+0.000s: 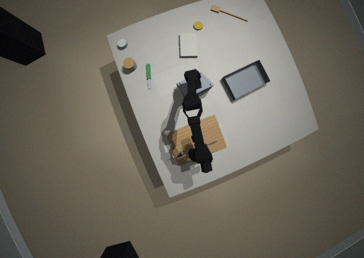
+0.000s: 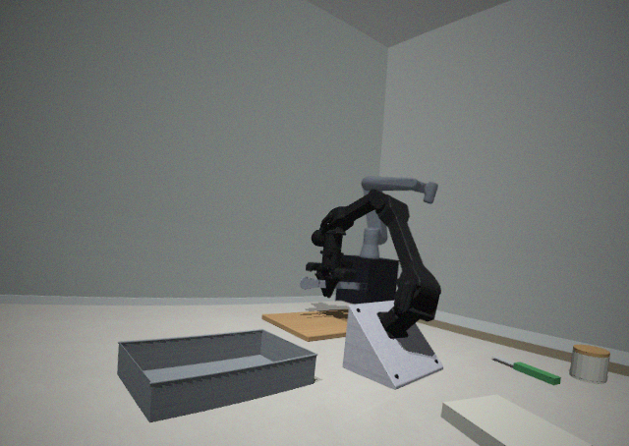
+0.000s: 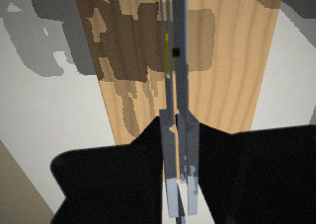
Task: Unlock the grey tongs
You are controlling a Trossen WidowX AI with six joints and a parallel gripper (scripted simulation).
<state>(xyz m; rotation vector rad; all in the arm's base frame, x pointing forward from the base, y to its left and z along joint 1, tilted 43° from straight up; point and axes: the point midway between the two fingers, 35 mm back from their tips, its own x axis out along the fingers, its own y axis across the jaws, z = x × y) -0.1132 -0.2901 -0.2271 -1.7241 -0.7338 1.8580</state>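
My gripper tip is 3 cm to the right of the wooden board and 7 cm above it. Also, from my gripper tip: white slab (20 cm ahead, 68 cm to the left, 7 cm below); then yellow disc (33 cm ahead, 81 cm to the left, 7 cm below); then roasting tin (49 cm ahead, 30 cm to the left, 5 cm below).
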